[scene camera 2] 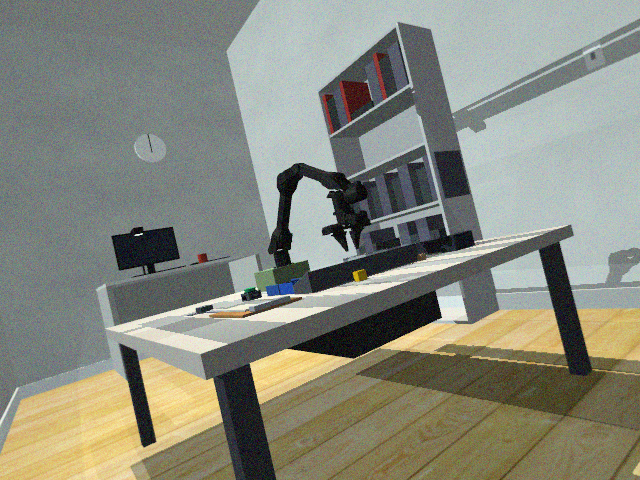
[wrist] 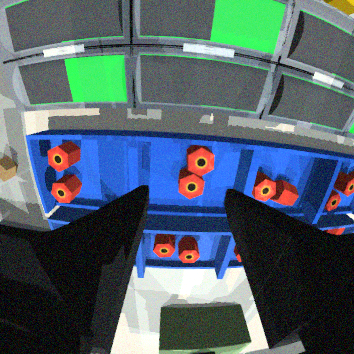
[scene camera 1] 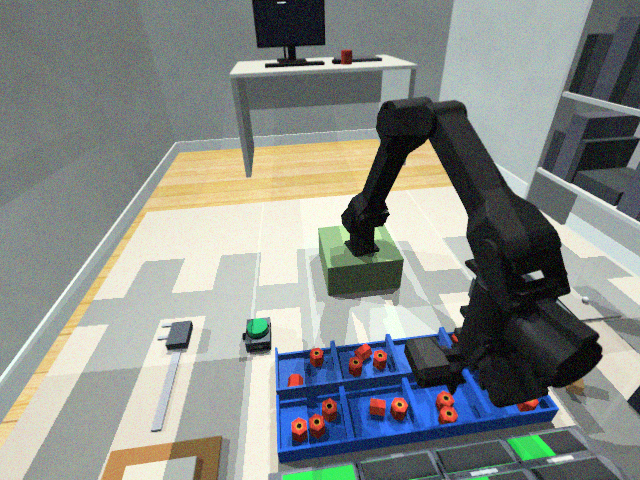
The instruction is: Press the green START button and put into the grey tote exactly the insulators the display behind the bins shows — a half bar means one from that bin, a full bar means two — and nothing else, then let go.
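Frame: origin at the arm's base, x ahead, y left, z up, level; metres.
Where they show: gripper, fingertip midpoint: (scene camera 2: 352, 250) (wrist: 187, 194) (scene camera 1: 465, 389); arm's base at its link origin: (scene camera 2: 283, 265) (scene camera 1: 361, 246).
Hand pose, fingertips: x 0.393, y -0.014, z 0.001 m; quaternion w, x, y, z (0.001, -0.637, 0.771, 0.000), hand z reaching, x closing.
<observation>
Things, the pixels of their centre, and the offset from my fingertips. "spot": a spot on its surface instead.
- green START button at the middle of its body: (scene camera 1: 258, 331) (scene camera 2: 250, 293) dx -0.276, dy -0.265, dz -0.065 m
- caliper at the middle of its body: (scene camera 1: 164, 366) (scene camera 2: 207, 310) dx -0.265, dy -0.447, dz -0.076 m
- wood-edged board at a spot on its surface: (scene camera 1: 209, 454) spot: dx -0.079, dy -0.376, dz -0.079 m
- yellow block at the middle of its body: (scene camera 2: 360, 275) dx +0.163, dy -0.196, dz -0.071 m
- small brown block at the middle of its body: (wrist: 5, 168) (scene camera 1: 574, 384) dx +0.022, dy +0.225, dz -0.075 m
My gripper (scene camera 2: 351, 249) (wrist: 187, 194) is open and empty, above the blue bins (scene camera 1: 361, 442) (scene camera 2: 280, 289) (wrist: 187, 221); the arm hides its fingertips in scene camera 1. In the wrist view, two insulators (wrist: 201, 161) (wrist: 191, 186) touch between and beyond the fingertips, and two more (wrist: 64, 156) (wrist: 66, 188) lie in the left end bin. The display (scene camera 1: 397, 467) (wrist: 200, 80) has dark panels, some partly green. The green START button (scene camera 1: 257, 328) (scene camera 2: 251, 291) stands left of the bins. The grey tote cannot be made out; the arm covers the area right of the bins in scene camera 1.
The arm's base stands on a green block (scene camera 1: 361, 279) (scene camera 2: 279, 276) (wrist: 205, 327) behind the bins. A caliper (scene camera 1: 179, 334) and a wood-edged board (scene camera 1: 209, 454) lie at the left. A yellow block (scene camera 2: 359, 275) and a small brown block (scene camera 1: 575, 386) (wrist: 7, 169) are on the table.
</observation>
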